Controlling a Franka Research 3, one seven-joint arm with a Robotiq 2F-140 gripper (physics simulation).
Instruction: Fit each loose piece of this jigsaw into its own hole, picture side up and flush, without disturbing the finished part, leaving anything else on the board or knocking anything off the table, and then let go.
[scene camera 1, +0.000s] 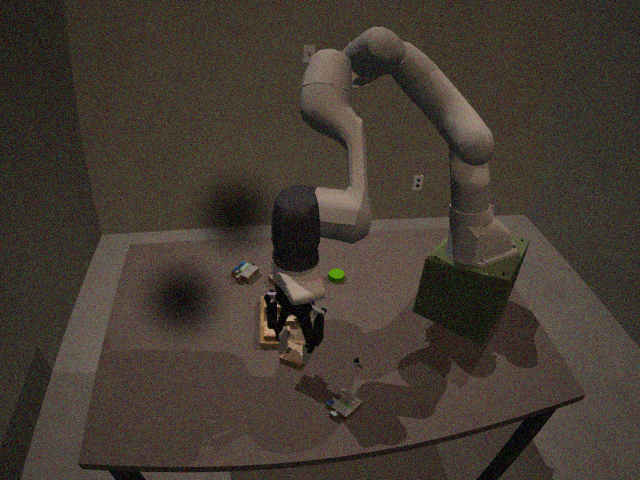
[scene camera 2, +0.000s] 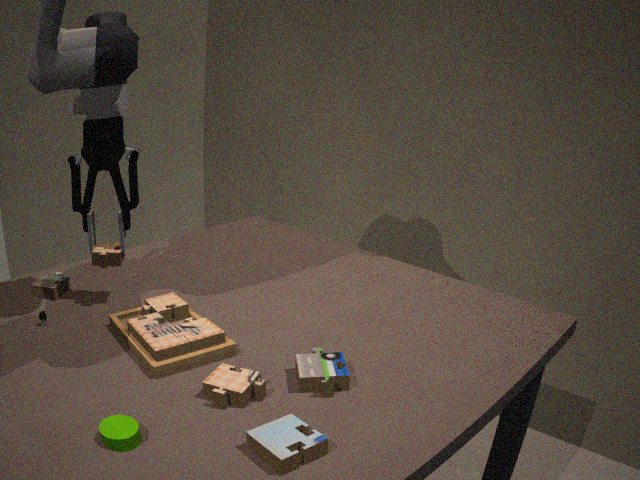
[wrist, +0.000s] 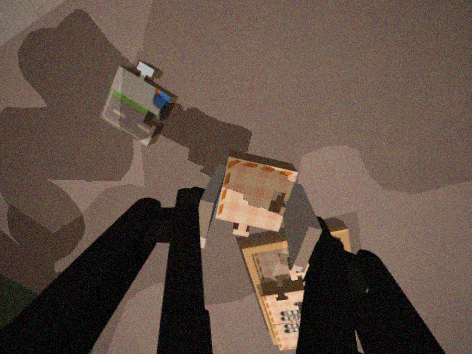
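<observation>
My gripper (scene camera 1: 293, 338) (scene camera 2: 107, 249) (wrist: 255, 190) is shut on a checked corner piece with an orange dashed edge (scene camera 1: 292, 355) (scene camera 2: 105, 258) (wrist: 255, 192). It holds the piece picture side up in the air, beside the wooden board (scene camera 2: 191, 359) (wrist: 256, 280). The finished part (scene camera 2: 180, 330) (wrist: 285, 320) lies in the board, with striped dark markings. Another checked piece (scene camera 2: 166, 302) stands higher than the finished part at the board's back in scene camera 2. A loose checked piece (scene camera 2: 232, 381) lies on the table in front of the board. In the wrist view a finger hides part of the board.
A grey-green piece (scene camera 1: 345, 403) (scene camera 2: 51, 282) (wrist: 132, 100) lies beyond the held piece. A road-and-wheel piece (scene camera 2: 323, 369), a light blue piece (scene camera 2: 284, 438) and a green disc (scene camera 1: 336, 274) (scene camera 2: 119, 431) lie on the table. A small dark object (scene camera 1: 356, 361) (scene camera 2: 42, 315) is near the grey-green piece.
</observation>
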